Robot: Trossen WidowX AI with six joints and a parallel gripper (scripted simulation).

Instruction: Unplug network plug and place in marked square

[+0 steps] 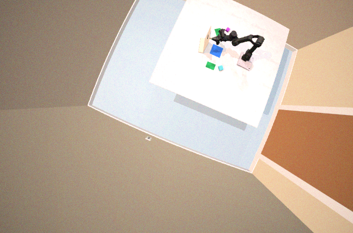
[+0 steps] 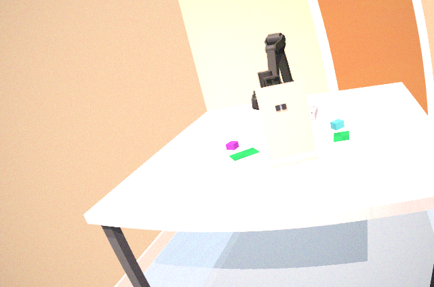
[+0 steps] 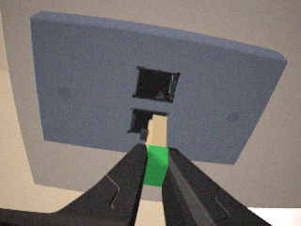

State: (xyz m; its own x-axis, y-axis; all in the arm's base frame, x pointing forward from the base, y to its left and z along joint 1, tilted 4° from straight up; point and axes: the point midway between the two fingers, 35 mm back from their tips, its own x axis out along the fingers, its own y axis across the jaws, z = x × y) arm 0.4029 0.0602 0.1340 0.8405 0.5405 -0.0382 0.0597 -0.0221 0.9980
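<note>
My gripper tip is 190 mm above the blue marked square, 110 mm past it and 10 mm to the left of it. The rest, counted from my gripper tip: green patch (190 mm below, 180 mm to the left, 130 mm behind); upright panel (70 mm below, 40 mm ahead, 10 mm to the left); green network plug (10 mm ahead).
</note>
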